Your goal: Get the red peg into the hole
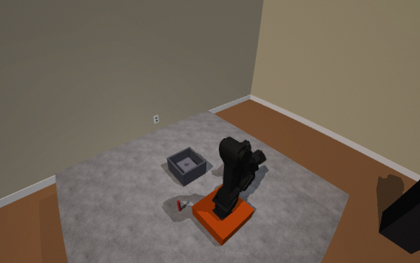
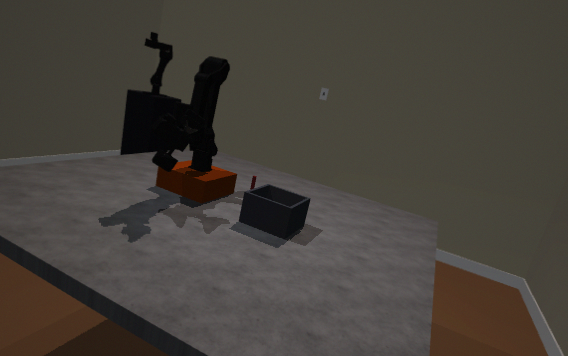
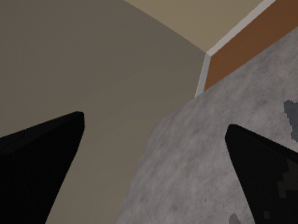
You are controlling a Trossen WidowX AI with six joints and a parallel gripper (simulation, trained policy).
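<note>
The red peg lies 420 mm to the left of my gripper tip, 170 mm below it and 30 mm ahead of it. From my gripper tip the other things lie so: light grey plate (240 mm to the left, 220 mm ahead, 170 mm below); then dark grey box (240 mm to the left, 220 mm ahead, 190 mm below).
</note>
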